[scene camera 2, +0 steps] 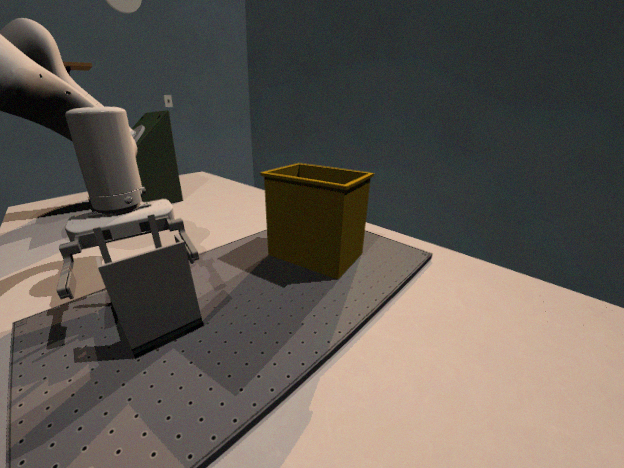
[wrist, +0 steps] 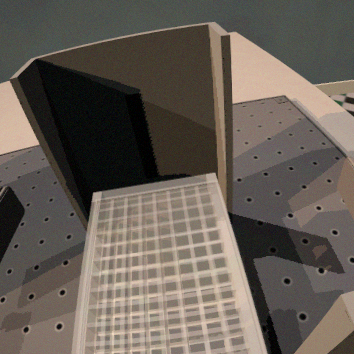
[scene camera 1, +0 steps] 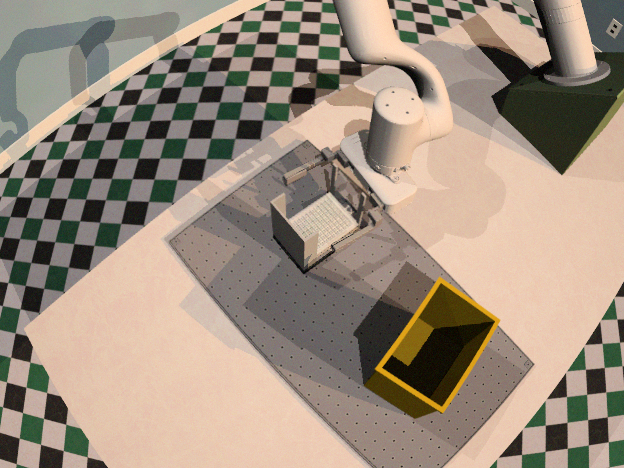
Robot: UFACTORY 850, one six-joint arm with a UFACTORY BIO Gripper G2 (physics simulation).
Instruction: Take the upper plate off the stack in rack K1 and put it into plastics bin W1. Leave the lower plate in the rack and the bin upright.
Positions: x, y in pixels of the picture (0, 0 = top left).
Labels:
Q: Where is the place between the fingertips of the gripper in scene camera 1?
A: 307, 213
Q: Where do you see a gridded plate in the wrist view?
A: At 160, 261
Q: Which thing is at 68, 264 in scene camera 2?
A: The gripper.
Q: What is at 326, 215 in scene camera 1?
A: A gridded plate.

